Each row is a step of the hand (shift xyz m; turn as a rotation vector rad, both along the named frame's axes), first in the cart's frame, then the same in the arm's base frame.
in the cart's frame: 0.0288 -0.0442 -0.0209 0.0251 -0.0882 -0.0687
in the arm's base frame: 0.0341 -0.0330 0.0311 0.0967 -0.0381 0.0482
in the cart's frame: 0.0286 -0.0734 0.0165 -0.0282 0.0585 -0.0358
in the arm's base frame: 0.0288 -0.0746 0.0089 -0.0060 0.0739 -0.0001
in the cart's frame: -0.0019 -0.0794 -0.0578 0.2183 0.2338 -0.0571
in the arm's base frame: 0.0923 -0.0265 0.0204 -0.1895 0.1143 0.2379
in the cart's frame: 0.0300 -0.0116 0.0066 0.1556 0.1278 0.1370
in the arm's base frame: -0.0064 -0.0243 0.0211 -0.2277 -0.0431 0.0748
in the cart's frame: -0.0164 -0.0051 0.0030 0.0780 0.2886 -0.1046
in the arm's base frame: 0.0068 0.0013 -0.0160 -0.1487 0.2374 0.1478
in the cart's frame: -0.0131 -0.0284 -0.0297 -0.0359 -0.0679 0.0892
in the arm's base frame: 0.0431 0.0004 0.0013 -0.0024 -0.0836 -0.0829
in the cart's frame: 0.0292 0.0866 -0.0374 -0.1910 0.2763 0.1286
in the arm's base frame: -0.0425 0.0721 0.0524 -0.2085 0.2119 -0.2025
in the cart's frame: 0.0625 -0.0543 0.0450 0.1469 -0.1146 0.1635
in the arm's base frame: -0.0141 -0.0897 0.0251 -0.0804 -0.2325 0.0306
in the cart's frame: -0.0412 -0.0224 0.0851 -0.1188 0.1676 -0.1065
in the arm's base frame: -0.0284 -0.0457 -0.0809 -0.0023 0.2293 -0.0307
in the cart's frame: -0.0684 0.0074 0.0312 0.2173 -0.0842 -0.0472
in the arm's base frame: -0.0035 0.0164 -0.0736 0.0170 -0.1250 0.2016
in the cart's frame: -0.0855 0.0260 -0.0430 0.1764 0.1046 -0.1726
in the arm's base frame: 0.0392 0.0772 -0.0484 -0.0123 0.0985 0.2490
